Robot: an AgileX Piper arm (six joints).
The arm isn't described. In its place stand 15 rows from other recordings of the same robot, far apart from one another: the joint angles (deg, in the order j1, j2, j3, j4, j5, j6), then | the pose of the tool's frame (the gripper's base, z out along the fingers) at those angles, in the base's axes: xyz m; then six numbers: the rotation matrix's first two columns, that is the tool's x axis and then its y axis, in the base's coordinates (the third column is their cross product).
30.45, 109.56, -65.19, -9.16, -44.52, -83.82 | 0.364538 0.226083 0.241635 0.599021 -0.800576 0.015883 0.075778 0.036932 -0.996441
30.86, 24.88, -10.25, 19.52, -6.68, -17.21 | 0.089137 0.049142 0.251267 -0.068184 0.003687 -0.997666 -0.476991 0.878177 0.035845
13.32, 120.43, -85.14, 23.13, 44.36, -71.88 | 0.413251 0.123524 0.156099 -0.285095 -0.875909 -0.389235 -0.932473 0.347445 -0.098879
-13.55, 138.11, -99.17, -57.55, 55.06, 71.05 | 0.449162 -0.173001 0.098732 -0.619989 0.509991 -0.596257 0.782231 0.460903 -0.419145
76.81, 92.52, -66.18, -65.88, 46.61, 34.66 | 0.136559 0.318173 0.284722 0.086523 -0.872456 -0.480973 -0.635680 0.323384 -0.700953
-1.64, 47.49, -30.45, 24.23, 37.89, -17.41 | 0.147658 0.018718 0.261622 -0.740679 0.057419 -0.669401 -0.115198 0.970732 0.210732
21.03, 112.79, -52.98, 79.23, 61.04, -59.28 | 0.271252 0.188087 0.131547 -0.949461 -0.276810 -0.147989 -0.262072 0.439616 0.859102
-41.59, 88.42, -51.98, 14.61, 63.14, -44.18 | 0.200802 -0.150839 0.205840 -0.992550 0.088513 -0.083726 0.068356 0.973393 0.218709
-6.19, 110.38, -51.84, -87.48, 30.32, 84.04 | 0.339309 -0.082965 0.121278 -0.833586 0.044326 -0.550609 0.336828 0.830813 -0.443053
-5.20, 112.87, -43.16, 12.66, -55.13, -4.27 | 0.357440 -0.048960 0.134935 -0.162813 0.067339 -0.984356 0.274418 0.961394 0.020380
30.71, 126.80, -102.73, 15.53, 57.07, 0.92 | 0.391031 0.256055 0.179116 -0.910074 -0.353316 -0.216640 -0.402263 0.878842 0.256555
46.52, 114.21, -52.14, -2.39, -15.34, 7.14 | 0.256394 0.271831 0.105619 -0.518165 -0.423928 -0.742826 -0.690015 0.720382 0.070206
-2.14, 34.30, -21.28, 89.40, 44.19, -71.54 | 0.106648 0.059486 0.291045 -0.342924 0.230063 -0.910755 -0.585554 0.705773 0.398760
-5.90, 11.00, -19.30, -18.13, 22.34, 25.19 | 0.057184 -0.016730 0.281223 -0.105885 0.155752 -0.982105 0.236428 0.963277 0.127276
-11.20, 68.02, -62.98, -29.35, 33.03, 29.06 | 0.247519 -0.073794 0.377829 -0.455573 0.155633 -0.876488 0.446419 0.891785 -0.073687
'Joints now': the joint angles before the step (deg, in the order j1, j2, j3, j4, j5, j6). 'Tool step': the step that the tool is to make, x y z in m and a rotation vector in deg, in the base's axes. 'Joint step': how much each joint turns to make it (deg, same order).
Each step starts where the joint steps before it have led.
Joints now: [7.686, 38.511, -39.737, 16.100, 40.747, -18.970]
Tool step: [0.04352, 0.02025, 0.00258, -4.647, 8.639, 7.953]
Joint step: [4.255, 13.615, -7.698, 0.105, 4.331, -4.083]
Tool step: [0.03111, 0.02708, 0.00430, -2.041, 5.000, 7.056]
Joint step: [5.139, 9.893, -7.468, 0.198, 3.343, -1.388]
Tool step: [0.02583, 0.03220, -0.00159, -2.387, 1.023, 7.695]
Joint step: [5.386, 8.297, -5.881, 0.001, 0.000, -3.060]
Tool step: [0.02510, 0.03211, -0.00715, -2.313, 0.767, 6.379]
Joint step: [4.049, 8.224, -5.825, 0.001, -0.108, -3.028]
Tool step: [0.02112, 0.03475, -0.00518, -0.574, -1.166, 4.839]
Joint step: [3.960, 7.255, -5.991, 0.000, -1.726, -1.726]
